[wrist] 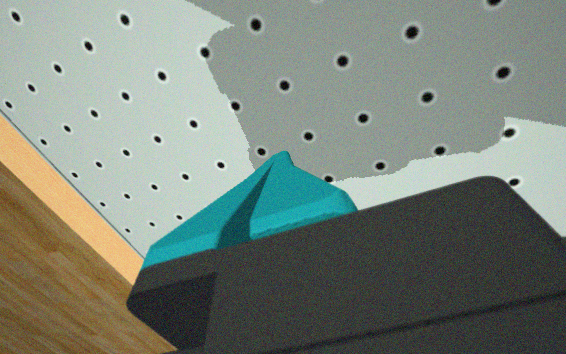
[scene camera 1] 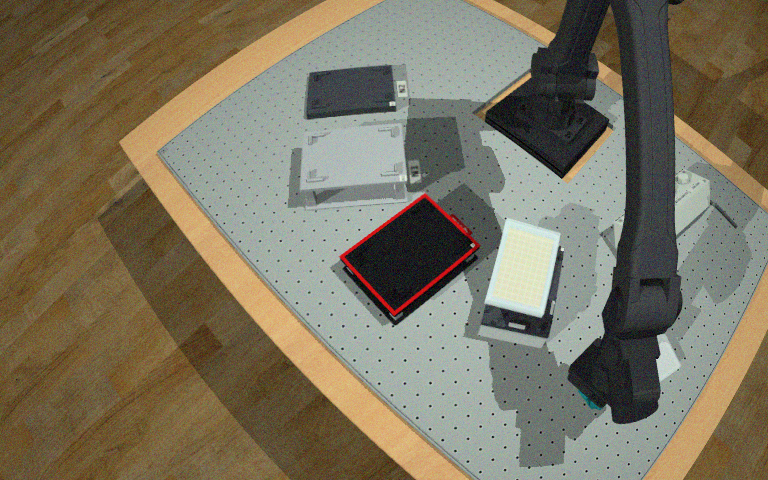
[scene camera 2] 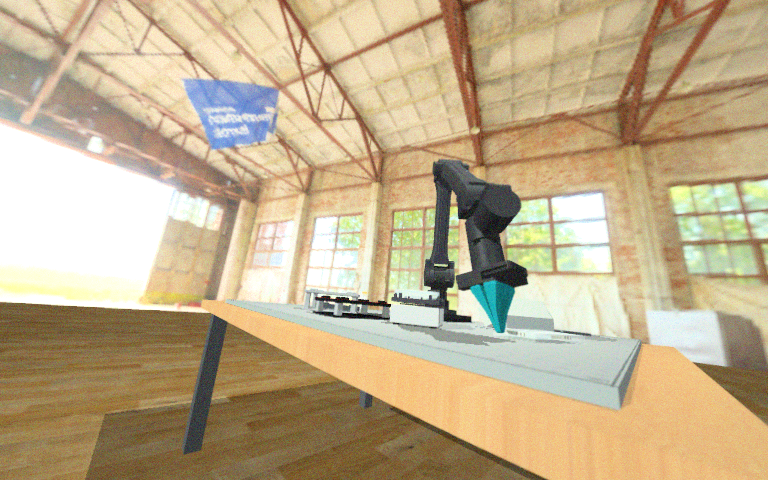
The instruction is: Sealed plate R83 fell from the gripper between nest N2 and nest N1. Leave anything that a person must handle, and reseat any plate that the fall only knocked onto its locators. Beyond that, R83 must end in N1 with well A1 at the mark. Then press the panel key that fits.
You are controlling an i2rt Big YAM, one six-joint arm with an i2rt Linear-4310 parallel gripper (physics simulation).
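Places are measured from the arm's base along level axes (x ahead, y left, z up), in metres.
Pixels of known places: gripper, fingertip midpoint: (wrist: 285, 164) (scene camera 1: 593, 405) (scene camera 2: 500, 332); arm's base, origin of the base link: (scene camera 1: 551, 119).
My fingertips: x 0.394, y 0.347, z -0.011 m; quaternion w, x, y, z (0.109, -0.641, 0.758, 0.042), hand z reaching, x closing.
Note:
Ahead of a thing's pixels: the offset from my fingertips to its top centre. "spot": to the spot under its first point.
Part of a pale plate, apparently R83, {dx -0.103, dy +0.033, dz +0.004 m} (scene camera 1: 669, 362) shows behind the wrist in scene camera 1; its label and well A1 cannot be read. In scene camera 2 it looks flat and low beside the fingertips. My gripper (scene camera 1: 592, 400) (scene camera 2: 499, 330) (wrist: 285, 164) is shut and empty, its teal tips together, pointing down low over the perforated board. Nest N1 {dx -0.074, dy -0.538, dz +0.055 m} (scene camera 1: 353, 155) is a raised light grey stand with corner locators. Nest N2 {dx -0.213, dy -0.684, dz +0.012 m} (scene camera 1: 351, 90) is low and dark, behind N1. The panel {dx -0.350, dy -0.068, dz +0.073 m} (scene camera 1: 692, 196) is partly hidden by my arm; a round key shows, its marking unreadable.
A red-rimmed black nest {dx -0.009, dy -0.364, dz +0.035 m} (scene camera 1: 407, 254) stands in front of N1. A plate with yellowish wells {dx -0.080, dy -0.214, dz +0.071 m} (scene camera 1: 523, 268) sits on a dark block {spot: dx -0.003, dy -0.183, dz +0.051 m} (scene camera 1: 509, 322) between that nest and my arm. The wooden table edge (scene camera 1: 702, 418) (wrist: 65, 200) runs near the gripper.

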